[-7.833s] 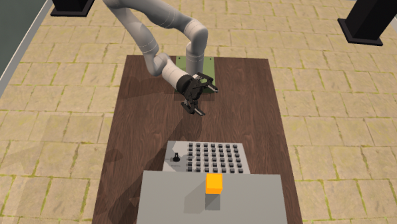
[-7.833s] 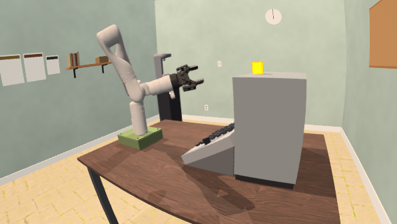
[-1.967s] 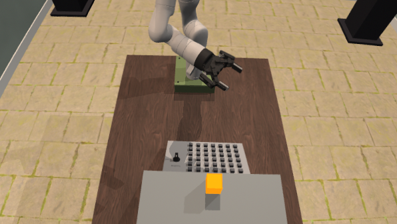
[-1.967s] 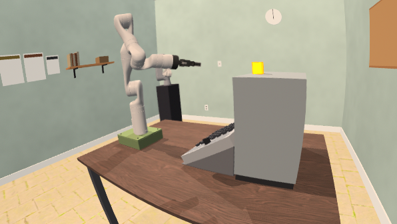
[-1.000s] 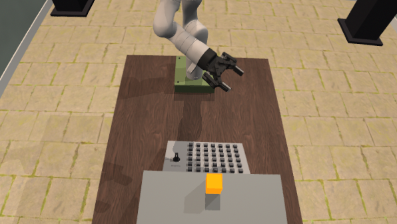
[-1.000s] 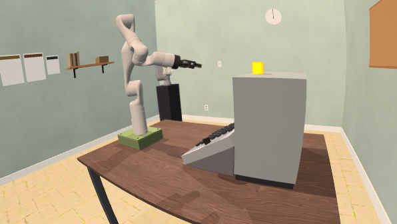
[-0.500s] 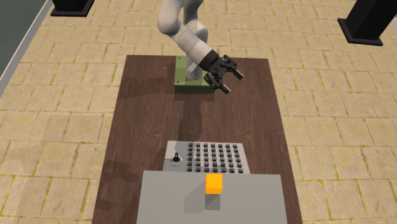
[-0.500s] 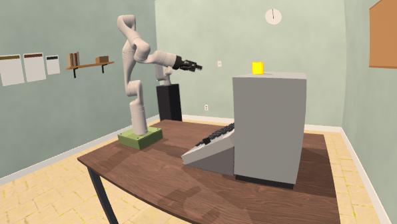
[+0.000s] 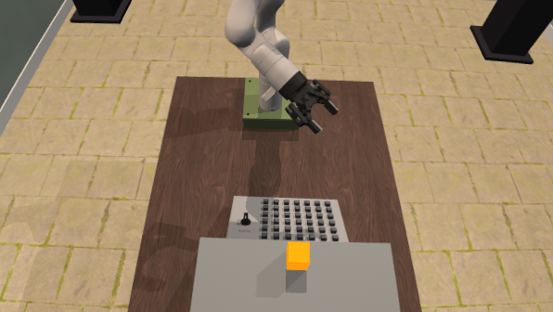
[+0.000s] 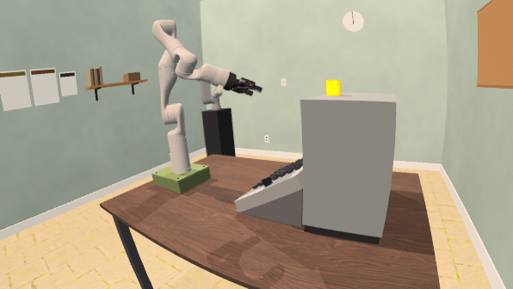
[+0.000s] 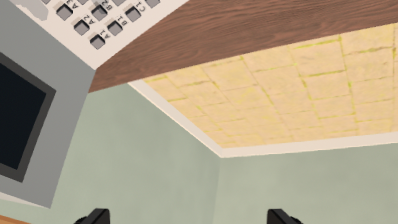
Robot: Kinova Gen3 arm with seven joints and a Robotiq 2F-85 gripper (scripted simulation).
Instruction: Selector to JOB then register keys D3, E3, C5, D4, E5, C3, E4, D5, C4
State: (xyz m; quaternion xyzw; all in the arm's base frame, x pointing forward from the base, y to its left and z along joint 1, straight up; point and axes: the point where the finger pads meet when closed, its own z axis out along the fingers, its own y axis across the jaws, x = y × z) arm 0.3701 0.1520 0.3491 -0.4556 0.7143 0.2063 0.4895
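Now: the D4 key 30 cm below my hand, 15 cm ahead of it and 4 cm to the right of it. Also, from my hand: D3 key (30 cm below, 15 cm ahead, 1 cm to the right); C3 key (28 cm below, 18 cm ahead, 1 cm to the right); C4 key (28 cm below, 18 cm ahead, 4 cm to the right).
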